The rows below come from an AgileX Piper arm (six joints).
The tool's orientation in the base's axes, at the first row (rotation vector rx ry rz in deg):
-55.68, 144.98, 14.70
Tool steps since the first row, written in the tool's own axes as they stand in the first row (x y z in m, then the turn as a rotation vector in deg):
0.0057, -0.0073, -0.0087, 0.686, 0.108, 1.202
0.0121, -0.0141, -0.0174, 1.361, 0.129, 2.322
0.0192, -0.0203, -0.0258, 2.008, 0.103, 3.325
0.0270, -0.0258, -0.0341, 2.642, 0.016, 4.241
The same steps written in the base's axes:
-0.0016, -0.0115, 0.0051, -0.155, 0.047, -1.379
-0.0041, -0.0231, 0.0099, -0.270, 0.010, -2.681
-0.0073, -0.0345, 0.0142, -0.371, -0.082, -3.867
-0.0114, -0.0458, 0.0180, -0.450, -0.237, -4.971

